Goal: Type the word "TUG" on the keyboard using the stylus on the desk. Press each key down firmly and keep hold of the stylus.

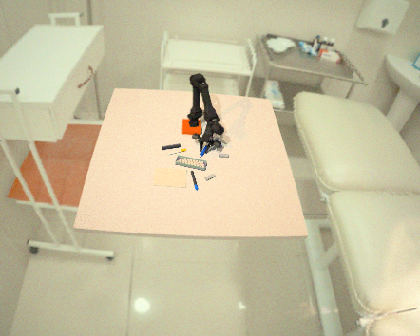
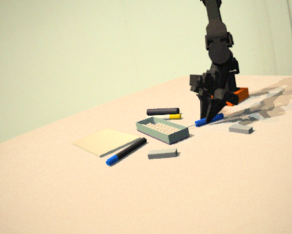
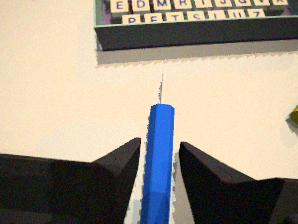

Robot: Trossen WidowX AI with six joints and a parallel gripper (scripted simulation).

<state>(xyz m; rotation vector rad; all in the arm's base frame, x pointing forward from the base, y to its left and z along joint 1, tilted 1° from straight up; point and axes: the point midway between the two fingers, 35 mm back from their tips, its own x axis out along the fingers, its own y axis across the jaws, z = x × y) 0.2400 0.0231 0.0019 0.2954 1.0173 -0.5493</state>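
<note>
My gripper tip is now 10 mm to the left of the blue stylus and 10 mm short of it. Also, from my gripper tip: cream notepad 240 mm to the right, 170 mm ahead; yellow-tipped marker 150 mm to the right, 30 mm behind.
</note>
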